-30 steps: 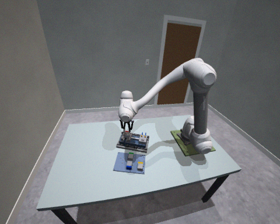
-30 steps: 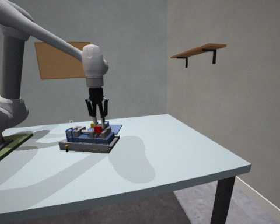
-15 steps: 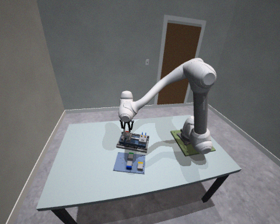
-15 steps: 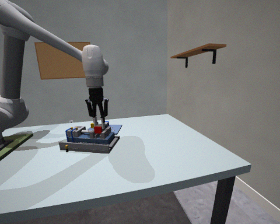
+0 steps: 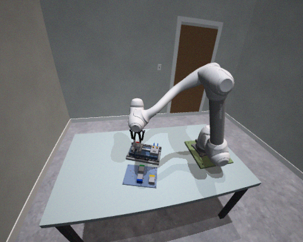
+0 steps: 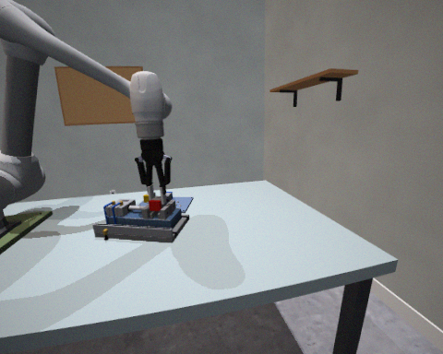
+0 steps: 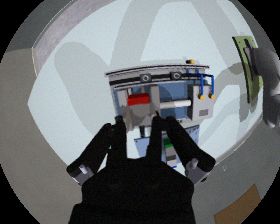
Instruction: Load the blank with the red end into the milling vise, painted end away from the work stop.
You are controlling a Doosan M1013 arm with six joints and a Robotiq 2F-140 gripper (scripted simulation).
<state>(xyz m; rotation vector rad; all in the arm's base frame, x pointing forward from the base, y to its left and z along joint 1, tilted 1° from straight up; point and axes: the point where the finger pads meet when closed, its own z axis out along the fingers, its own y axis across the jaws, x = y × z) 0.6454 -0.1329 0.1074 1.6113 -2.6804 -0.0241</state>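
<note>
Now: hand 30 mm above the red-ended blank. Round my hand: milling vise: 60 mm behind, 40 mm to the left, 100 mm below; then blue-ended blank: 50 mm ahead, 290 mm to the left, 110 mm below; then green-ended blank: 10 mm ahead, 210 mm to the left, 110 mm below.
</note>
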